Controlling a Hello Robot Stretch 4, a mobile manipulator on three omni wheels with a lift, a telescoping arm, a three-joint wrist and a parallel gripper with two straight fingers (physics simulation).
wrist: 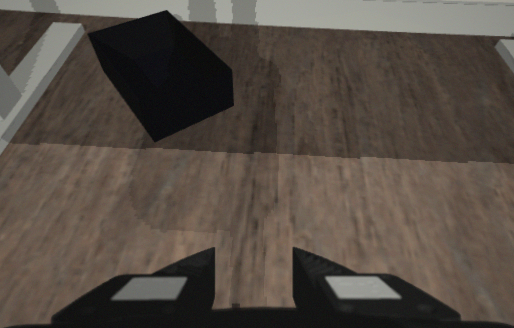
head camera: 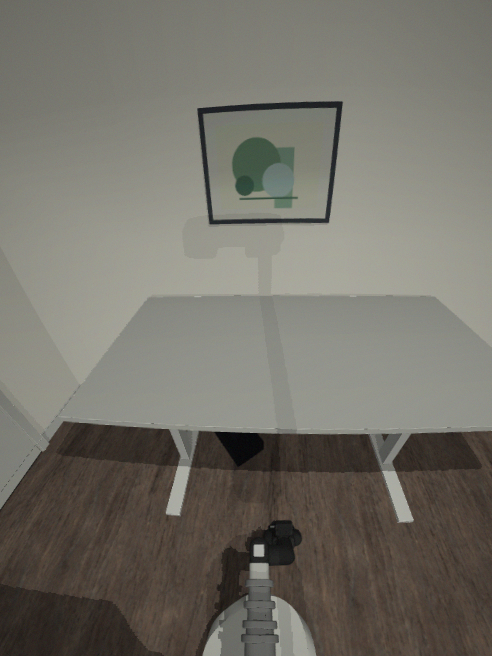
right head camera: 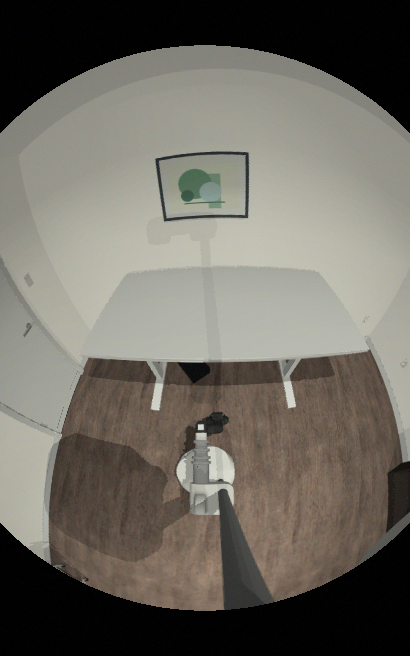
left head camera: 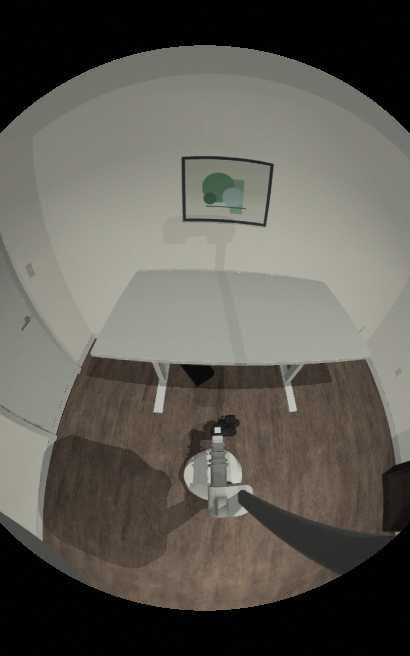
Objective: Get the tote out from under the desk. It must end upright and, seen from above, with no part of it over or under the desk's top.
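Places are measured from the robot's base along level axes (x ahead, y left, z up), in centimetres.
Where they show: gripper, fingertip midpoint: (wrist: 253, 271).
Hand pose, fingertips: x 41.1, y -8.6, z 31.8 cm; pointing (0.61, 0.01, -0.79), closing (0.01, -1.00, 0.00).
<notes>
Things, the pixels of their centre, and the offset from my fingertips. "spot": a spot on its surface instead. Level surfaces: height alone.
- black tote, body centre: (wrist: 161, 70) (head camera: 237, 436) (left head camera: 195, 367) (right head camera: 192, 364) dz -29.5, dx +57.4, dy +21.5 cm
- desk, surface height: dz +60.5 cm
- desk's left leg foot, surface spot: (wrist: 45, 75) spot: dz -32.2, dx +58.1, dy +49.4 cm
The black tote (head camera: 242, 448) (left head camera: 198, 374) (right head camera: 195, 372) (wrist: 165, 75) stands on the floor under the front part of the desk (head camera: 211, 365) (left head camera: 200, 320) (right head camera: 175, 315), near its left leg. In the head views the desk's top hides its rear part. In the wrist view it shows upright, turned at an angle, with its open top facing up; its dark inside is hard to make out. My gripper (wrist: 253, 271) is open and empty, with bare floor between its fingertips. It is in front of the desk, apart from the tote, which shows ahead and to the left in the wrist view.
The desk's left leg foot (head camera: 179, 488) (left head camera: 159, 397) (right head camera: 157, 395) (wrist: 45, 75) is left of the tote. The right leg foot (head camera: 397, 492) (left head camera: 291, 397) (right head camera: 289, 394) stands farther off. A wall with a framed picture (head camera: 203, 164) is behind. A dark box-like object (left head camera: 397, 497) (right head camera: 400, 495) stands at the right.
</notes>
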